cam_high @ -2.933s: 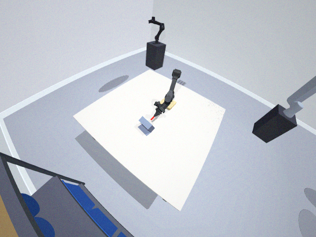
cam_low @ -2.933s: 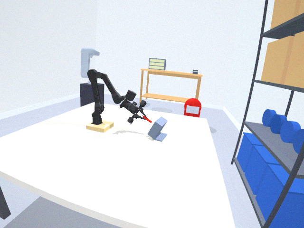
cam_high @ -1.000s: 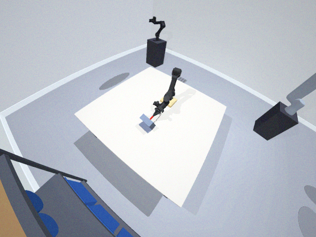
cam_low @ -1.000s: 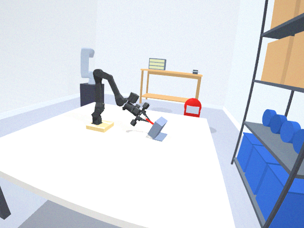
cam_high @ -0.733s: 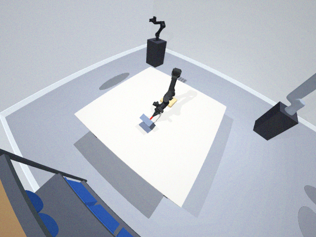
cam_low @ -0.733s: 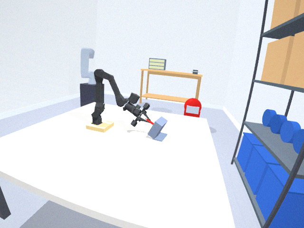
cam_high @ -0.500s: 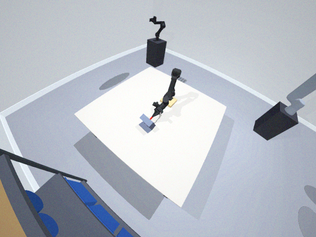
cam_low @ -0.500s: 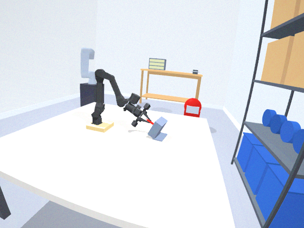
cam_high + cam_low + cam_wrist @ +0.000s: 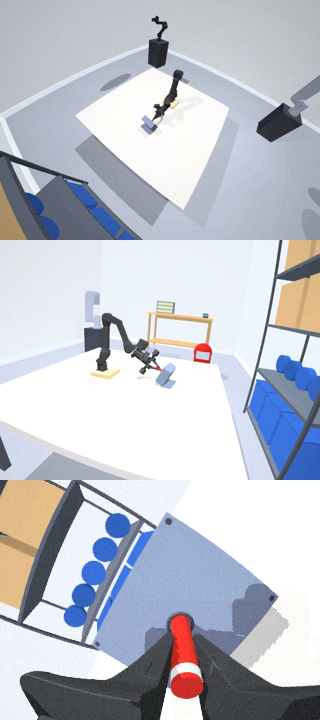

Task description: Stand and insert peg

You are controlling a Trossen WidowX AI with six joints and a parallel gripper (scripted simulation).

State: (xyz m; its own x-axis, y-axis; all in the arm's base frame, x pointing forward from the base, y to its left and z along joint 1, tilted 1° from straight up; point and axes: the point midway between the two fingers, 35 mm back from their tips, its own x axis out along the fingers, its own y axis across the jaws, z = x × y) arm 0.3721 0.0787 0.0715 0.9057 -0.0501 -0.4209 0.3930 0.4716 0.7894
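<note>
Right now the sloped panel is 5 cm ahead of my gripper tip and 2 cm below it. From my gripper tip the other things lie so: red peg 1 cm behind, 1 cm above.
</note>
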